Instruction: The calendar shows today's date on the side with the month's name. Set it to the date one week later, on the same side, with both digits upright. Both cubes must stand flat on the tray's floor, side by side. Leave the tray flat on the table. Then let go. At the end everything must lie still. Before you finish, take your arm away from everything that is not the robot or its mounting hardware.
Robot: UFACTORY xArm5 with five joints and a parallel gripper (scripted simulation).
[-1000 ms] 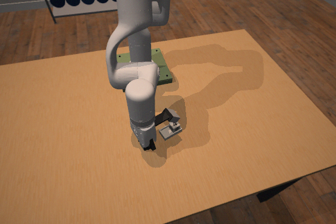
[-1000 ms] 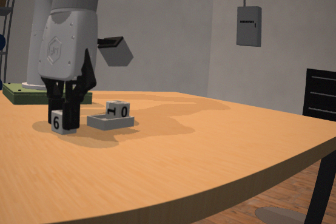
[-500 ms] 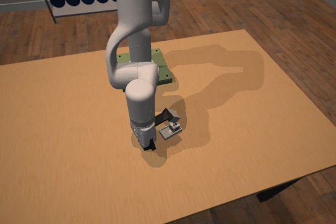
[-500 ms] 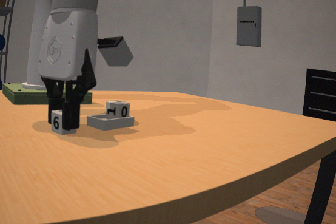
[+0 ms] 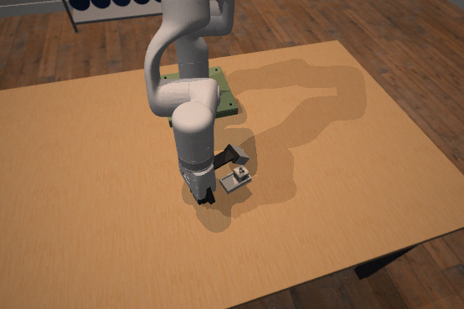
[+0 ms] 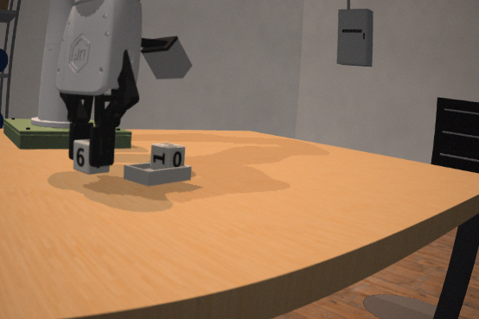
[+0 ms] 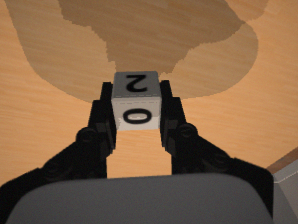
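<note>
Now: the tray 110 mm to the left of my hand, 40 mm below it and 30 mm behind it. Round my hand: digit cube 10 mm below.
</note>
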